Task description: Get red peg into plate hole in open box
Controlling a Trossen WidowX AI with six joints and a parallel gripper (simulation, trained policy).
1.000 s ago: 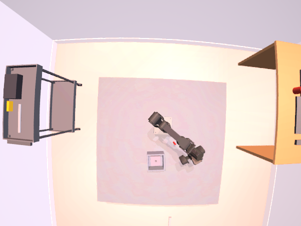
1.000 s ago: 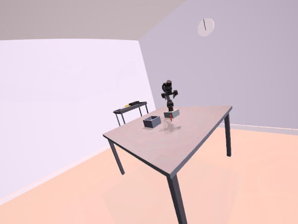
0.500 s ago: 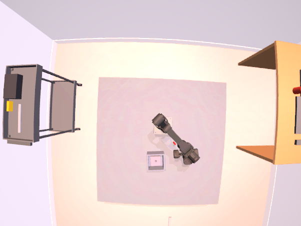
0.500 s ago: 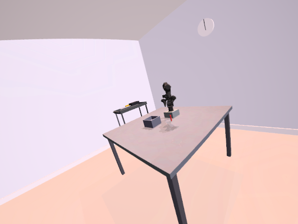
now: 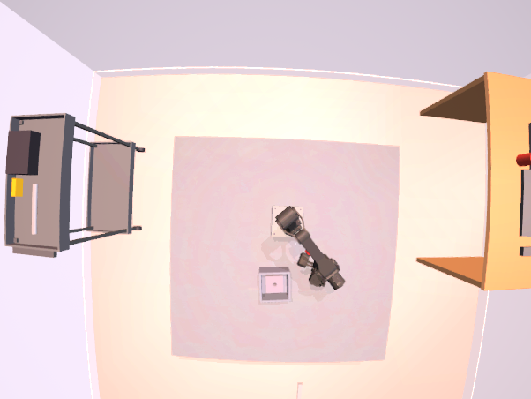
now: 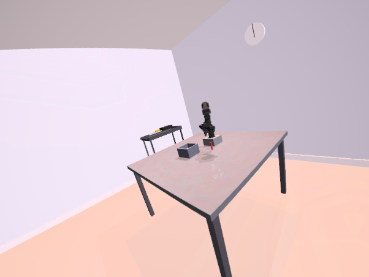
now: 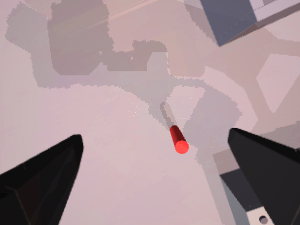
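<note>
The red peg is 4 cm behind my gripper tip, 1 cm to the right of it and 12 cm below it. From my gripper tip the other things lie so: grey box: 14 cm ahead, 18 cm to the right, 13 cm below.
</note>
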